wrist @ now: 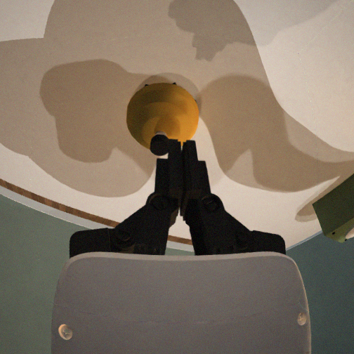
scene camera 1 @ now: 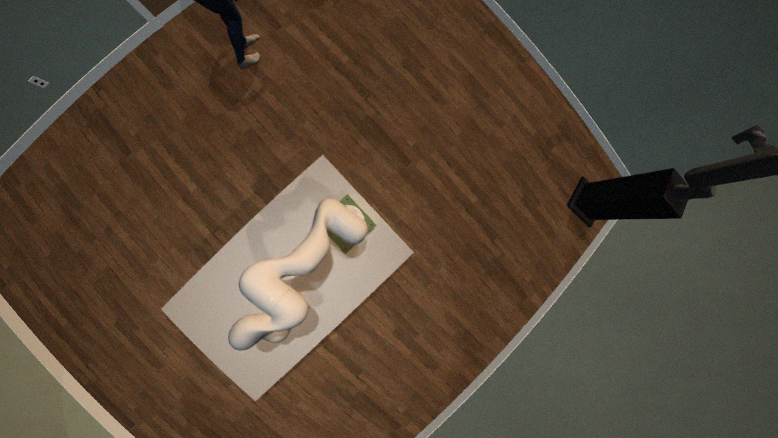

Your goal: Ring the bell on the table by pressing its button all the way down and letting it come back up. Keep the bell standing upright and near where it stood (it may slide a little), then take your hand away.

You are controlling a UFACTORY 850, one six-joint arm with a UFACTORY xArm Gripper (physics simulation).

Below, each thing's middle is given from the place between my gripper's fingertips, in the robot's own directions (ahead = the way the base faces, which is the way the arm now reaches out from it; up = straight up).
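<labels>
Bell (wrist: 160, 108): my hand is 3 cm to the right of it, 1 cm short of it and 7 cm above it.
</labels>
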